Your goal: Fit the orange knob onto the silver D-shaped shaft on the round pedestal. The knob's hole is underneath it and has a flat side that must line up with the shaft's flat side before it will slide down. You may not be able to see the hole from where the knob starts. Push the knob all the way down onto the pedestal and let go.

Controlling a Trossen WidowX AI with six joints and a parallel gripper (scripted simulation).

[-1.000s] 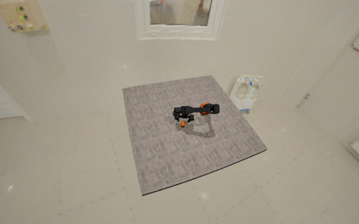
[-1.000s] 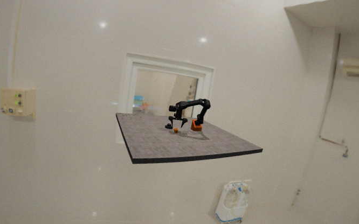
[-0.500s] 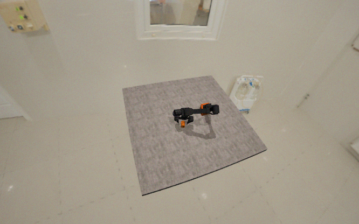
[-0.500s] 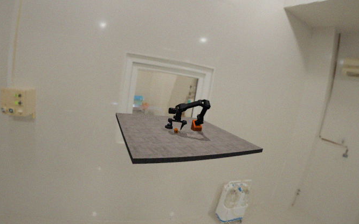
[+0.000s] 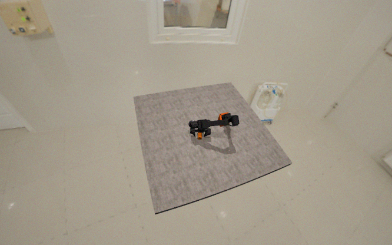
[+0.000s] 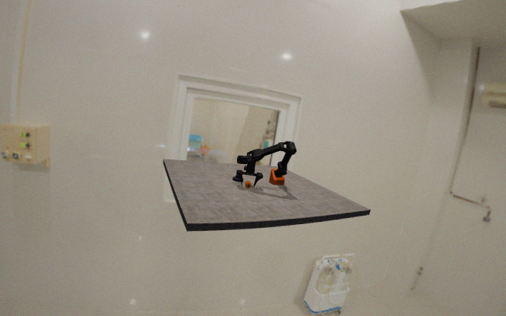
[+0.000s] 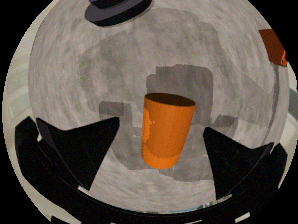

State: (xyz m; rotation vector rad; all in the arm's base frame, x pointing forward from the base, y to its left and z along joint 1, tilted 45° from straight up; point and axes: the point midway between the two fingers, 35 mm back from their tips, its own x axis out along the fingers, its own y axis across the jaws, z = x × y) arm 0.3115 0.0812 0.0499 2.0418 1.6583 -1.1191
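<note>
My gripper tip is 10 mm past the orange knob, 10 mm to the left of it and 10 mm below it. Also, from my gripper tip: round pedestal (170 mm to the right, 20 mm above).
</note>
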